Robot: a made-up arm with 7 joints. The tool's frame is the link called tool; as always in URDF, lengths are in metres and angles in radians. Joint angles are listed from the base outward.
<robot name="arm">
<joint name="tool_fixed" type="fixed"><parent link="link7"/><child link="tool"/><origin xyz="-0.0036 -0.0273 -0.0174" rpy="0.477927 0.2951 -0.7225"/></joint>
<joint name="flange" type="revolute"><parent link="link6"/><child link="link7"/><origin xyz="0.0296 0.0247 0.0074" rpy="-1.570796 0 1.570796"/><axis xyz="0 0 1"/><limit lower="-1.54" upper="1.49"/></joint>
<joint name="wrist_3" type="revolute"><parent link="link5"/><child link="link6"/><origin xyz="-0.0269 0.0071 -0.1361" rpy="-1.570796 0 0"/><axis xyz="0 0 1"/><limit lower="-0.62" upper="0.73"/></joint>
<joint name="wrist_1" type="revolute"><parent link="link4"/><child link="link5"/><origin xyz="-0.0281 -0.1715 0.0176" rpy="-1.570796 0 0"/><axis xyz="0 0 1"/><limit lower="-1.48" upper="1.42"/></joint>
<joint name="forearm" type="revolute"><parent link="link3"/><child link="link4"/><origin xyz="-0.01 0.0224 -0.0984" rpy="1.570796 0 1.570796"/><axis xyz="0 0 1"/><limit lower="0.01" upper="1.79"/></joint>
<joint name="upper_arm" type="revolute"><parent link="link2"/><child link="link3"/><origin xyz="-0.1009 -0.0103 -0.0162" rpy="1.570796 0 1.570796"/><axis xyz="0 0 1"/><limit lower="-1.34" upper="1.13"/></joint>
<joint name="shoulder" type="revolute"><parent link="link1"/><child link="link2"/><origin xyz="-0.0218 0.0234 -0.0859" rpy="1.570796 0 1.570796"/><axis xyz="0 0 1"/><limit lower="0.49" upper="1.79"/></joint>
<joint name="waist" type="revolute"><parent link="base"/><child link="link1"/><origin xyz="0.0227 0.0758 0.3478" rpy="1.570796 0 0"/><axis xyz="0 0 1"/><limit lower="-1.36" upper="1.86"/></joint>
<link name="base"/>
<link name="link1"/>
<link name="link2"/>
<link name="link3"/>
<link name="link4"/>
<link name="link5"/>
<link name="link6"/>
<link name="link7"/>
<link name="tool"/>
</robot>
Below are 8 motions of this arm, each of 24 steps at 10 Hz.
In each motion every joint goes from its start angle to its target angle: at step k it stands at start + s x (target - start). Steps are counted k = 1, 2, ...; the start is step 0. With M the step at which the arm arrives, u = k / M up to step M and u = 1 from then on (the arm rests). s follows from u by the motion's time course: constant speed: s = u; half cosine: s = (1 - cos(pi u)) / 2; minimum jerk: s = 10 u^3 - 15 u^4 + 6 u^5.
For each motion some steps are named. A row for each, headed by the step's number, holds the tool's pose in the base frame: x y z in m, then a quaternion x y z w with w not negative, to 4 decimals.
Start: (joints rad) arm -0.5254 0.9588 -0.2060 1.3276 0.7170 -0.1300 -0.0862
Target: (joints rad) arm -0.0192 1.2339 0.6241 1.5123 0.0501 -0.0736 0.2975
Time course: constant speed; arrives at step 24
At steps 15, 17, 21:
15: 0.3062 0.4627 0.3406 -0.6904 -0.3361 -0.1649 0.6191
17: 0.3030 0.4640 0.3834 -0.6588 -0.3497 -0.2031 0.6344
21: 0.2825 0.4623 0.4663 -0.5861 -0.3807 -0.2685 0.6629

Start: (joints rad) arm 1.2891 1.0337 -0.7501 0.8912 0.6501 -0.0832 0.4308
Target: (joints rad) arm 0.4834 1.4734 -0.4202 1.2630 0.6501 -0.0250 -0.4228
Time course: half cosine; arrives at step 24
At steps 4, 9, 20, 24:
4: 0.3742 0.4714 0.4232 -0.7758 -0.3612 -0.2487 0.4537
9: 0.3482 0.4857 0.4006 -0.7313 -0.4413 -0.2029 0.4788
20: 0.3007 0.4840 0.3863 -0.5593 -0.5842 -0.1564 0.5670
24: 0.2988 0.4803 0.3867 -0.5390 -0.5934 -0.1587 0.5763

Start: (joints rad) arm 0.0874 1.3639 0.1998 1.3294 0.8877 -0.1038 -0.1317
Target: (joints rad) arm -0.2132 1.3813 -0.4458 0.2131 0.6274 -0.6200 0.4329
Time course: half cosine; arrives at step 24
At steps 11, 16, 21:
11: 0.2176 0.5975 0.3070 -0.6626 -0.4632 -0.0382 0.5874
16: 0.1222 0.6439 0.2741 -0.6143 -0.3302 0.0889 0.7111
21: 0.0575 0.6605 0.2873 -0.5666 -0.2176 0.1797 0.7741

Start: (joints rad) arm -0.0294 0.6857 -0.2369 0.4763 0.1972 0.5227 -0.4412
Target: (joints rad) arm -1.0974 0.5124 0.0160 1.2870 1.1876 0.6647 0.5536
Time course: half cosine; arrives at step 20
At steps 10, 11, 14, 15, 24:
10: 0.0194 0.4295 -0.0740 -0.5543 -0.1570 0.7029 0.4171
11: 0.0004 0.4183 -0.0768 -0.5782 -0.1372 0.7240 0.3503
14: -0.0504 0.3855 -0.0767 -0.6265 -0.0960 0.7582 0.1531
15: -0.0635 0.3760 -0.0746 -0.6354 -0.0886 0.7610 0.0965
24: -0.0930 0.3526 -0.0658 0.6501 0.0784 -0.7546 0.0429

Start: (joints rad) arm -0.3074 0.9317 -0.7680 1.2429 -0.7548 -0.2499 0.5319
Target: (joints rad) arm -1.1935 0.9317 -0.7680 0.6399 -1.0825 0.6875 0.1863
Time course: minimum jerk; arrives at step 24
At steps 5, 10, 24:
5: 0.0977 0.2703 -0.0405 -0.4547 0.5743 -0.0464 0.6792
10: -0.0233 0.3265 -0.0634 -0.3220 0.6163 0.0881 0.7133
24: -0.2759 0.4637 0.0705 0.1093 0.7211 0.1045 0.6761

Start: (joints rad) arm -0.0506 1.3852 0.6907 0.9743 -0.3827 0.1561 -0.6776
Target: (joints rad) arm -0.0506 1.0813 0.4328 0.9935 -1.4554 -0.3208 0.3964
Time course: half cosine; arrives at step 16
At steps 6, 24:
6: 0.2264 0.5661 0.4394 -0.0768 -0.5076 -0.1251 0.8490
24: 0.2686 0.5328 0.2847 -0.1584 0.0997 0.0368 0.9816

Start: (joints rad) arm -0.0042 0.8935 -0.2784 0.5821 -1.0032 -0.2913 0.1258
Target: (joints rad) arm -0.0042 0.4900 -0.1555 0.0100 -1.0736 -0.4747 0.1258
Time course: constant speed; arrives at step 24
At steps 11, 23, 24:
11: 0.1189 0.4586 -0.0201 -0.4769 0.2630 0.1086 0.8316
23: 0.0347 0.4002 -0.0761 -0.5728 0.3170 0.1884 0.7320
24: 0.0275 0.3939 -0.0796 -0.5804 0.3218 0.1946 0.7223

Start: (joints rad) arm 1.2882 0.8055 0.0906 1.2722 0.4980 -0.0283 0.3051
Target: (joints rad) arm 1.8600 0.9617 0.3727 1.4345 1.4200 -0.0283 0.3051
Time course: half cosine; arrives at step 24
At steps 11, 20, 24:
11: 0.1267 0.4826 0.6301 0.5921 0.4442 0.6661 0.0916
20: -0.0118 0.5031 0.6261 0.4438 0.2764 0.7960 0.3049
24: -0.0299 0.5046 0.6214 0.4204 0.2470 0.8098 0.3262

